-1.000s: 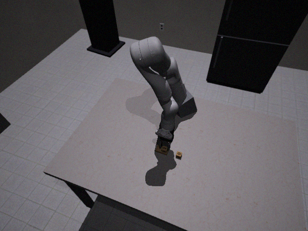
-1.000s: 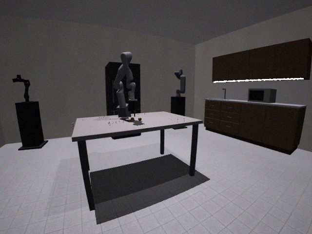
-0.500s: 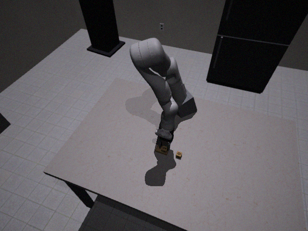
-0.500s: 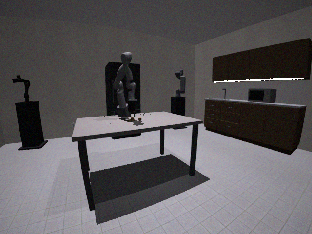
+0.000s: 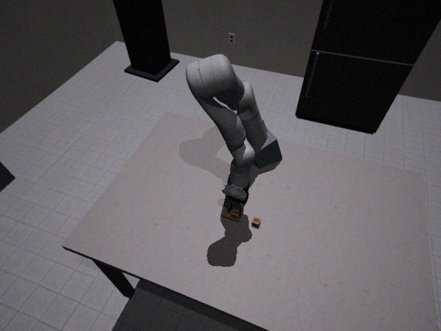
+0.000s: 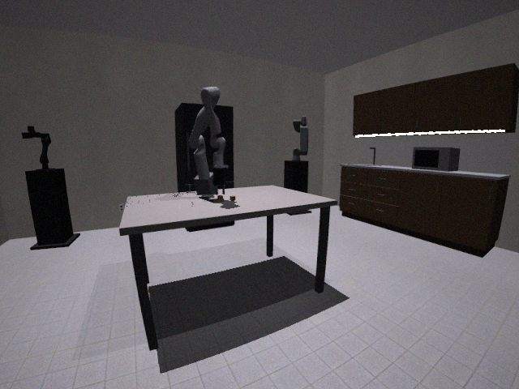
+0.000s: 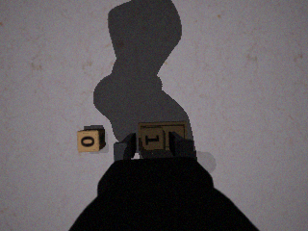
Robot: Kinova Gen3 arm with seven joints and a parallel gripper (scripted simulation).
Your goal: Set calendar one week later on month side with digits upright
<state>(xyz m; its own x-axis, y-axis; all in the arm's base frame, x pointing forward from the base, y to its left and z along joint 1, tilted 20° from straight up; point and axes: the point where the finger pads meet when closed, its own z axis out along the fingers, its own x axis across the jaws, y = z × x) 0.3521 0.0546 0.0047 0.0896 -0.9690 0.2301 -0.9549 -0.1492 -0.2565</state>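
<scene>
Now: hand 40 mm above the wooden cube. From my hand the other things lie so: wooden tray: 60 mm below, 20 mm to the right.
</scene>
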